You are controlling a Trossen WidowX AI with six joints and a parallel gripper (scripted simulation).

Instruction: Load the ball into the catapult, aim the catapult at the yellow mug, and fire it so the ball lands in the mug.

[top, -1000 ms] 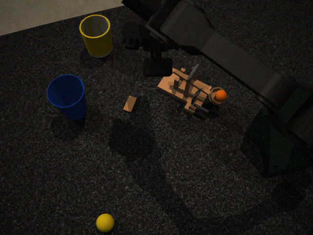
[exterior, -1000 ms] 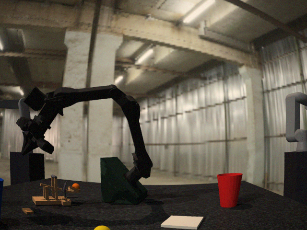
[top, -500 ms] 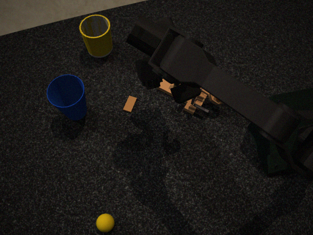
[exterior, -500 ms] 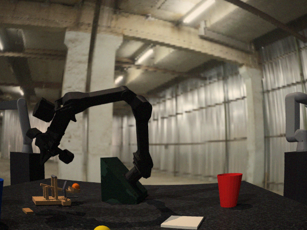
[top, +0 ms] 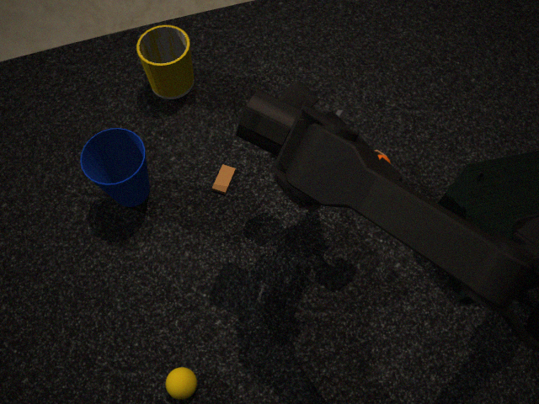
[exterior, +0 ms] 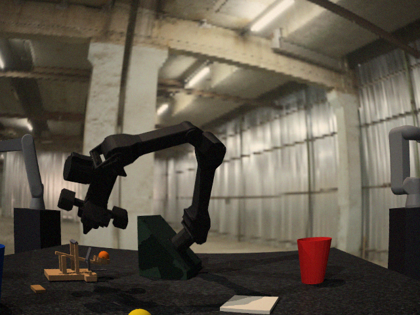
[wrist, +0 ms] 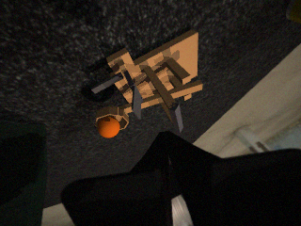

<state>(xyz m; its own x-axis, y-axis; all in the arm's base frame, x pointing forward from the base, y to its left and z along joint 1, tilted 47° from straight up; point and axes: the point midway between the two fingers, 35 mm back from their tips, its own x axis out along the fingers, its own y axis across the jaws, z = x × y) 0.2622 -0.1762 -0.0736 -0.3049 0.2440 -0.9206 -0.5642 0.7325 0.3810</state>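
Now: gripper tip 8 cm past the orange ball, 2 cm to the right of it and 7 cm above it. The rest, counted from my gripper tip: small wooden block: 17 cm ahead, 4 cm to the right, 13 cm below; blue cup: 32 cm ahead, 6 cm to the right, 10 cm below; catapult: 2 cm behind, 2 cm to the right, 8 cm below.
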